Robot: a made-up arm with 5 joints.
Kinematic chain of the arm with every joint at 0, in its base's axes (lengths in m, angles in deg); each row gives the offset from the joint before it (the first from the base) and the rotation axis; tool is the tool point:
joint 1: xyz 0 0 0.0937 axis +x
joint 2: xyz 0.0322 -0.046 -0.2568 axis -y
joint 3: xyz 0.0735 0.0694 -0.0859 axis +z
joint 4: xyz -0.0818 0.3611 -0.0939 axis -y
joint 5: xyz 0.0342 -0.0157 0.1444 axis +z
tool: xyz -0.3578 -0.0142 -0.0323
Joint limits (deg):
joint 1: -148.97..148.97
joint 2: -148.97..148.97
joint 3: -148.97..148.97
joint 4: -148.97..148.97
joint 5: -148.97..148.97
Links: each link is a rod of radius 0.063 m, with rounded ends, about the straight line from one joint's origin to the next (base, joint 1, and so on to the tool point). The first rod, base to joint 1, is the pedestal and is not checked.
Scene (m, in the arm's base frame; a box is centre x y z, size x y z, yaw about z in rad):
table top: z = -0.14
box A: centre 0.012 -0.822 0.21 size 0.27 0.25 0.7 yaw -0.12
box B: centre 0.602 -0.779 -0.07 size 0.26 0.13 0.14 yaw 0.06
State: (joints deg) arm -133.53 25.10 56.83 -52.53 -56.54
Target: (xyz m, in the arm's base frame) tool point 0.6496 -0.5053 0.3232
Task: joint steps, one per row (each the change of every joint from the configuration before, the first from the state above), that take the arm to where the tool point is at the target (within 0.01 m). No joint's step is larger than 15 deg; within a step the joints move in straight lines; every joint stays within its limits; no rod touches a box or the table.
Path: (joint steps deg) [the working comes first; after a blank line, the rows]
Joints at the target: -133.38 127.76 81.16 -81.52 -113.27
Straight joint move there: touches box A.

1: -3.86 9.81 12.03 -11.85 2.48
2: -3.86 9.81 12.04 -11.85 2.48
3: -3.86 9.82 12.03 -11.84 2.48
4: -3.86 9.81 12.04 -11.85 2.48
5: 3.12 12.68 -4.76 3.68 -13.33
6: 3.12 12.68 -4.76 3.68 -13.33
7: 3.12 12.68 -4.77 3.68 -13.33
8: 3.11 12.68 -4.76 3.68 -13.33
9: 3.12 12.69 -4.76 3.68 -13.33

